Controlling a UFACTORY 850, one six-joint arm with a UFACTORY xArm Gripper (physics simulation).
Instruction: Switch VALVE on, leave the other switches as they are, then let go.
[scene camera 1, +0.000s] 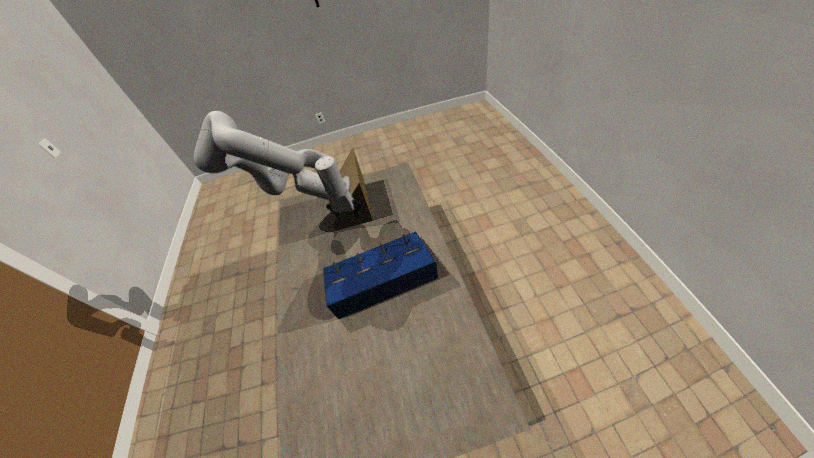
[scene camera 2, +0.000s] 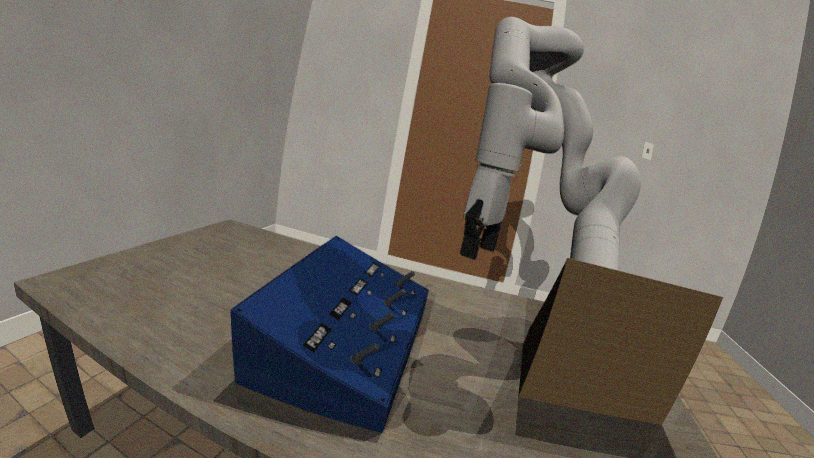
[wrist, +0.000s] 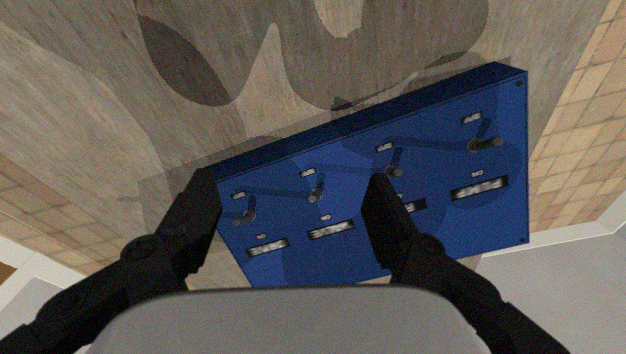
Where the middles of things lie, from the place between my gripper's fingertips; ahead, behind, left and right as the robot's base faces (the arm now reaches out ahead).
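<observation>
With the blue switch panel (scene camera 2: 295, 339), I find it 170 mm below my hand and 40 mm to the left of it, and it is also 220 mm ahead of my hand.
</observation>
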